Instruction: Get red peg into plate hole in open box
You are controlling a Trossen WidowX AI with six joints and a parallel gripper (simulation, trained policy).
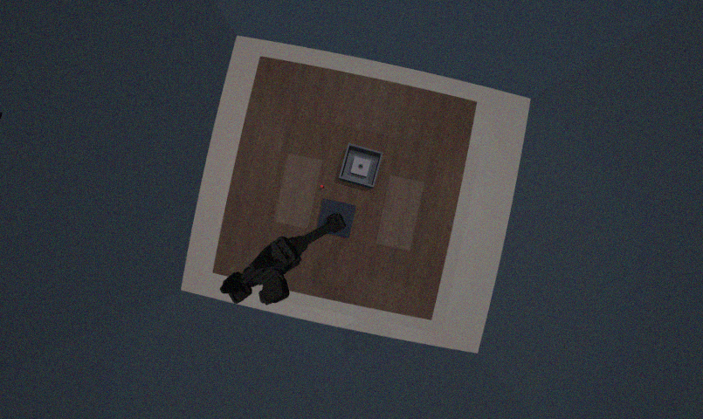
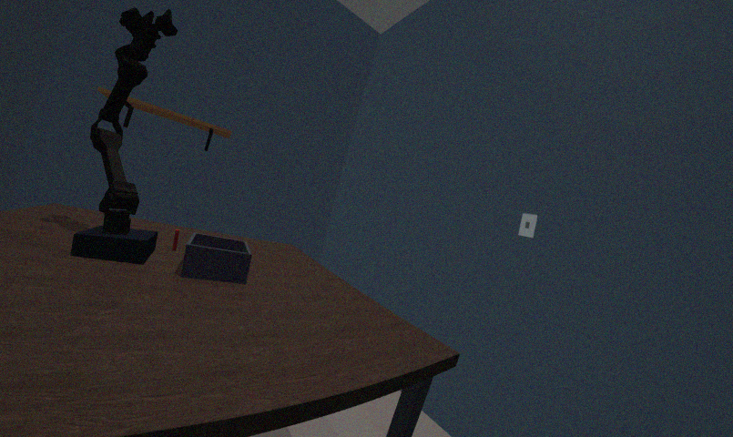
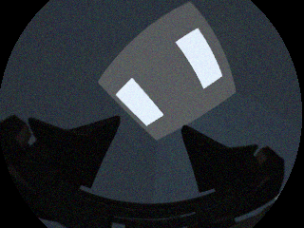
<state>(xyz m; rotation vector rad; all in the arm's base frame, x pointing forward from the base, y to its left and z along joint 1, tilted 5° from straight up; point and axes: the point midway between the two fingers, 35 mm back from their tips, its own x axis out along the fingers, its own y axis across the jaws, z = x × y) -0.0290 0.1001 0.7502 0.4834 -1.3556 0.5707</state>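
Now: gripper tip 80 cm above the red peg, 26 cm short of it and 6 cm to the left of it. From my gripper tip the other things lie so: grey box: 81 cm below, 37 cm ahead, 26 cm to the right; pale plate: 79 cm below, 37 cm ahead, 26 cm to the right.
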